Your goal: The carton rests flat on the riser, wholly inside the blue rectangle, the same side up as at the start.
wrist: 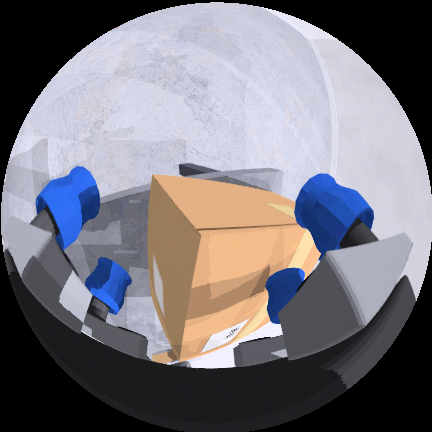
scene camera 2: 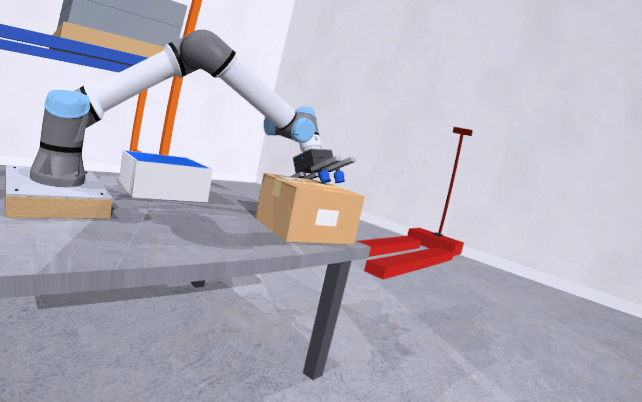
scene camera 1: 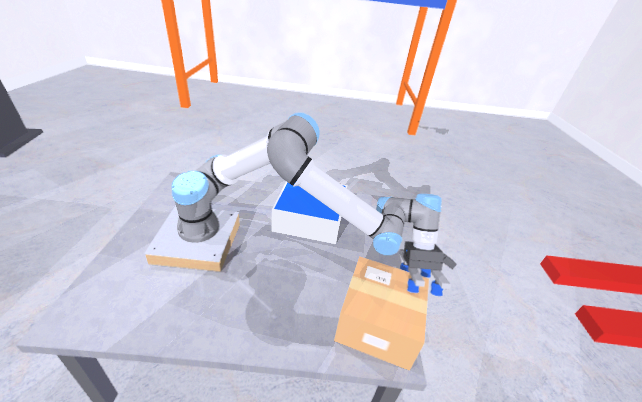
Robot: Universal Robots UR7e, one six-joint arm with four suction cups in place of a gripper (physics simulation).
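Note:
The brown carton (scene camera 1: 382,320) (scene camera 2: 325,200) (wrist: 225,255) stands on the table near its right front corner, a printed label and a pale tape strip on its top. The white riser (scene camera 1: 305,229) (scene camera 2: 170,184) stands farther back, apart from the carton. The blue rectangle (scene camera 1: 300,202) (scene camera 2: 172,159) covers its top; the arm hides part of it in scene camera 1. My gripper (scene camera 1: 421,279) (scene camera 2: 327,175) (wrist: 200,245) is open, holding nothing. Its blue cups hang close over the carton's right part, tilted; the exact gap is unclear. In the wrist view the left cups lie beside the carton.
The robot's base plate (scene camera 1: 187,250) (scene camera 2: 55,192) is at the left of the table (scene camera 1: 150,320) (scene camera 2: 200,255). The forearm passes above the riser in scene camera 1. A red pallet truck (scene camera 1: 600,272) (scene camera 2: 412,265) stands on the floor at the right. Orange rack posts (scene camera 1: 430,70) rise behind.

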